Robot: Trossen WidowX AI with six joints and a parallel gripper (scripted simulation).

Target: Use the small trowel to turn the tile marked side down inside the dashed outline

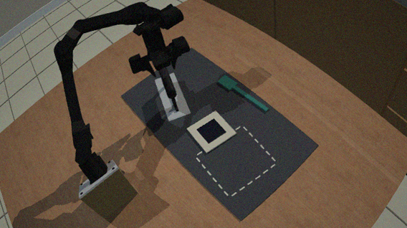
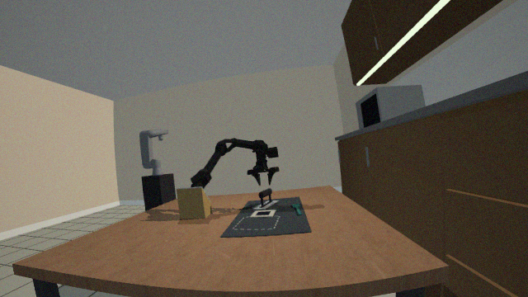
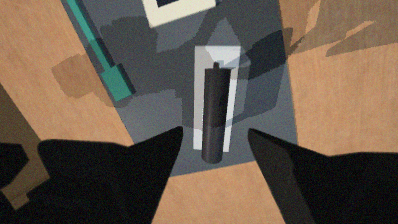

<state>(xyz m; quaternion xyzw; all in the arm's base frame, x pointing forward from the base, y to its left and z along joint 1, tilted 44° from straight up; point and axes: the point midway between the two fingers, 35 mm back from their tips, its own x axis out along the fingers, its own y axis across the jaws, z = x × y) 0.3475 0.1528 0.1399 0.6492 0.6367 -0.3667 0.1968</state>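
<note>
Right now the trowel is 10 mm behind my gripper tip, 20 mm to the right of it and 80 mm below it. Also, from my gripper tip: dark mat (50 mm ahead, 170 mm to the right, 140 mm below); then tile (20 mm ahead, 210 mm to the right, 120 mm below); then teal flat tool (190 mm ahead, 130 mm to the right, 120 mm below).
</note>
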